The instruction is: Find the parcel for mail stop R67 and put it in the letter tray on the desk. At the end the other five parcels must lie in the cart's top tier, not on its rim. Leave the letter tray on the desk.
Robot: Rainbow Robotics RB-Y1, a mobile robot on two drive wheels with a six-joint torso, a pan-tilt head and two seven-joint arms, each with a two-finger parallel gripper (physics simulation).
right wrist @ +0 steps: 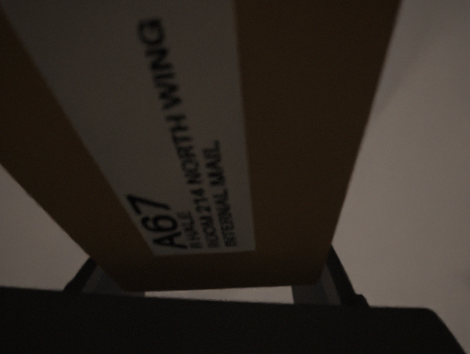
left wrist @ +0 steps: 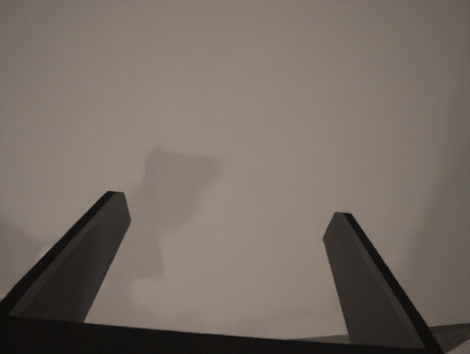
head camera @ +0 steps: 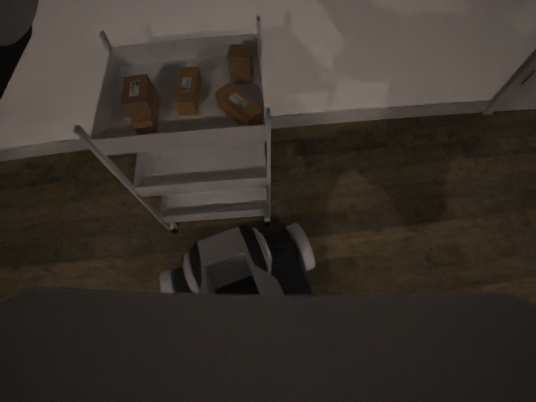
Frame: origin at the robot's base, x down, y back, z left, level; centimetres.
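Seen in the pictures: left gripper, fingertip midpoint: (left wrist: 229,215).
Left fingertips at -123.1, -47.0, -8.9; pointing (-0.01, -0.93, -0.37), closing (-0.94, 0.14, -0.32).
Observation:
Pixels of each thing's top centre, then the offset from my left fingertips to it, as dx, dy, dz. "spot": a spot on its surface instead. Level surfaces: height alone.
- brown parcel, top centre: (right wrist: 81,57) -56.0, +38.7, -31.7
- cart's top tier, surface spot: (head camera: 180,137) spot: +52.3, +24.3, +9.8
- floor, surface height: dx +123.1
My right gripper (right wrist: 215,274) is shut on a brown parcel (right wrist: 295,125), whose white label reads A67, North Wing, Room 214. The fingertips are hidden behind it. My left gripper (left wrist: 229,215) is open and empty, facing a pale wall. In the head view, brown parcels lie in the cart's top tier (head camera: 180,137): a labelled one (head camera: 135,102) at the left with another brown box (head camera: 144,125) against its lower end, a labelled one (head camera: 187,90) in the middle, one (head camera: 240,62) at the upper right and a tilted one (head camera: 239,104) at the lower right. Their labels are unreadable. The letter tray and desk do not show.
The cart's lower tiers (head camera: 200,189) hang below the top one, and its left post (head camera: 117,172) slants down to the floor (head camera: 390,200). The wall (head camera: 400,65) runs behind the cart. The robot's base (head camera: 227,260) is close below the cart. A grey rounded shape (head camera: 15,20) shows at the upper left.

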